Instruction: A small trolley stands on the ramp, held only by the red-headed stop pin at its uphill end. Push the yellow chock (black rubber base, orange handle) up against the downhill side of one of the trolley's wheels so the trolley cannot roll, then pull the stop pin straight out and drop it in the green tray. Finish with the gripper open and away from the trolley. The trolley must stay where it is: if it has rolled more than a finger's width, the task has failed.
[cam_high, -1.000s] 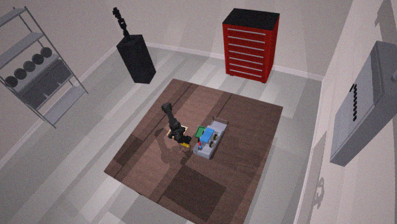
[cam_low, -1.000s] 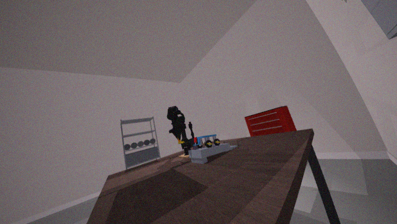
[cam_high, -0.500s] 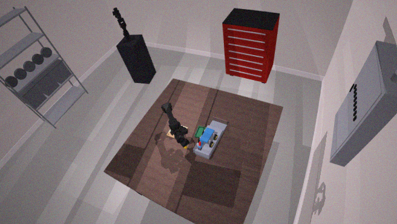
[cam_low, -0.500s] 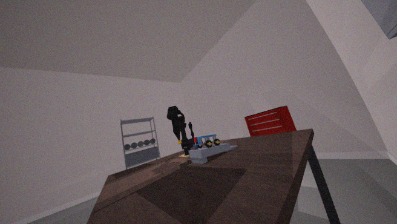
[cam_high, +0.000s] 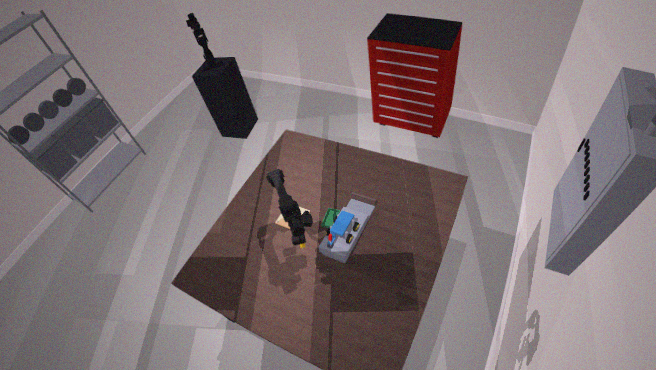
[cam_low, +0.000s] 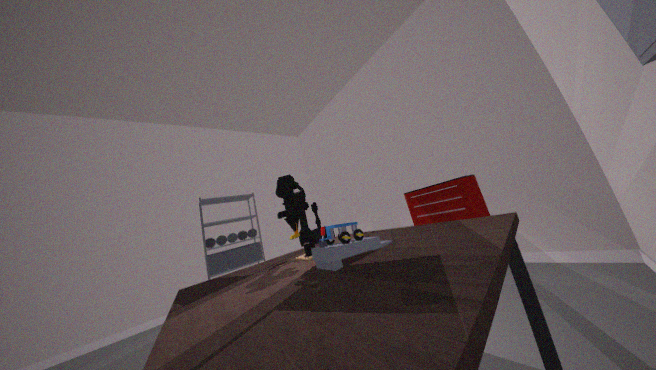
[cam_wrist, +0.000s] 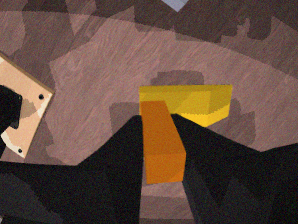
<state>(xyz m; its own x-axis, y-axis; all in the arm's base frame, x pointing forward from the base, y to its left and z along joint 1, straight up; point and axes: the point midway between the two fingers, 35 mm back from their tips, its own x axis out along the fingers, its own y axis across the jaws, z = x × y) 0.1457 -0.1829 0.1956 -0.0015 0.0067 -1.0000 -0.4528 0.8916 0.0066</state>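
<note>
Now: gripper tip 10 mm short of the yellow chock, 20 mm to the left of it and 10 mm above it. The rest, counted from my gripper tip: grey ramp (180 mm ahead, 120 mm to the left, 130 mm below); stop pin (140 mm ahead, 30 mm to the left, 50 mm below); blue trolley (180 mm ahead, 120 mm to the left, 60 mm below).
</note>
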